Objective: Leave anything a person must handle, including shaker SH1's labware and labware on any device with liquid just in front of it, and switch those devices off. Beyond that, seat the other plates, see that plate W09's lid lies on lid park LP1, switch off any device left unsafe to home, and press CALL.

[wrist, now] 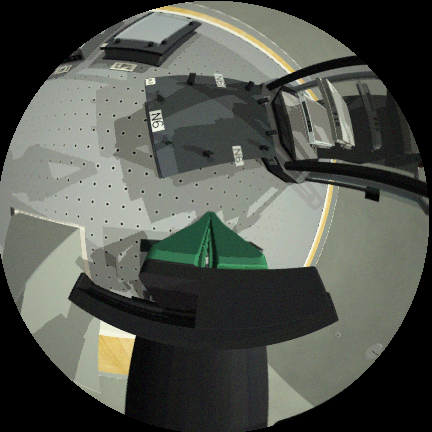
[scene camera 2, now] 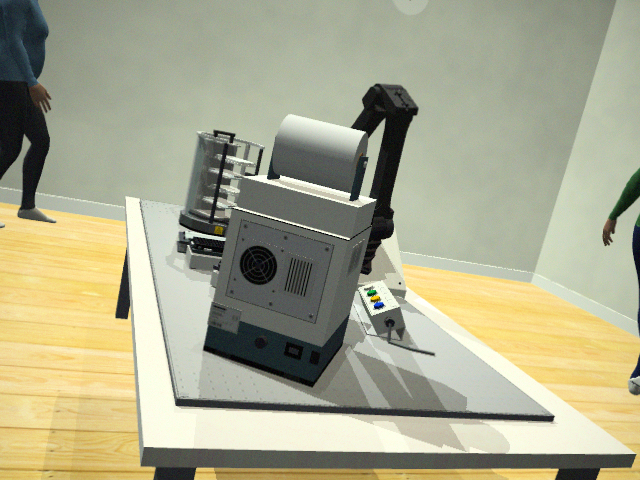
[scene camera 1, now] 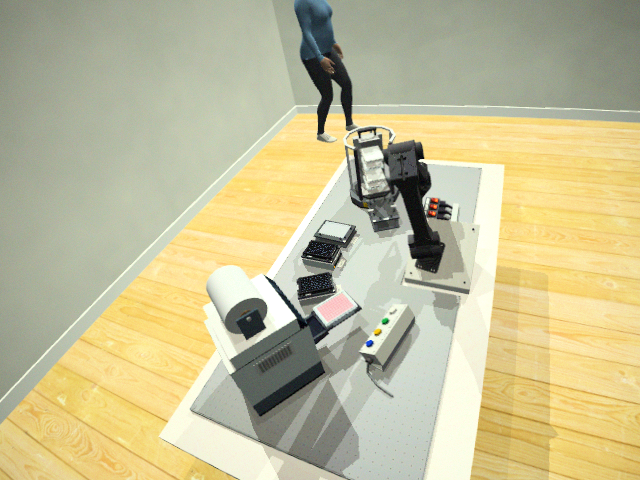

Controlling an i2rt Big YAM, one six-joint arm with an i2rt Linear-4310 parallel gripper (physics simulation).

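Pixels of known places: gripper, fingertip midpoint: (wrist: 209, 217); arm's base, origin of the base link: (scene camera 1: 430, 255).
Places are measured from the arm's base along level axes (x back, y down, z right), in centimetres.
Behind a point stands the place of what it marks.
My gripper (wrist: 209, 217) {x -17.9, y -0.9, z 26.0 cm} is shut, its green fingertips together and empty, above the table; the arm hides it in scene camera 1. A bare dark nest (scene camera 1: 385, 221) {x -27.5, y 7.6, z 22.7 cm} (wrist: 210, 125) {x -27.2, y 2.3, z 24.0 cm} marked N6 lies beyond the fingertips. A pale flat piece (scene camera 1: 335, 230) {x -45.0, y 3.9, z 6.0 cm} (wrist: 156, 27) lies on a dark pegged stand. Two black well plates (scene camera 1: 321, 250) {x -43.1, y 1.4, z -9.9 cm} (scene camera 1: 316, 283) {x -36.2, y 1.8, z -26.5 cm} sit on separate stands. A pink-welled plate (scene camera 1: 336, 308) {x -20.5, y -4.3, z -38.1 cm} lies on the tray of the big device (scene camera 1: 281, 369) {x -23.7, y -7.9, z -65.9 cm} (scene camera 2: 281, 279) {x -38.4, y -9.2, z -72.3 cm} with a white roll. The button box (scene camera 1: 388, 336) {x -1.9, y 0.4, z -39.0 cm} (scene camera 2: 385, 312) {x -6.3, y 2.0, z -46.6 cm} has white, green, yellow and blue buttons. Red switches (scene camera 1: 433, 206) {x -8.3, y 3.2, z 34.3 cm} stand behind the arm's base.
A round tower (scene camera 1: 356, 197) {x -46.2, y 3.6, z 31.7 cm} (scene camera 2: 199, 222) {x -47.2, y 4.8, z 31.4 cm} with stacked shelves stands beside N6; its dark posts (wrist: 350, 172) {x -29.7, y -8.2, z 39.7 cm} are right of the nest. The black arm (scene camera 1: 417, 211) {x -0.4, y -32.4, z -14.8 cm} (scene camera 2: 395, 160) {x -1.2, y -31.9, z -15.0 cm} rises from its base plate (scene camera 1: 465, 258) {x 12.7, y -0.7, z 2.0 cm}. A person in blue (scene camera 1: 316, 31) (scene camera 2: 18, 56) stands beyond the table; another (scene camera 2: 635, 222) is at the right.
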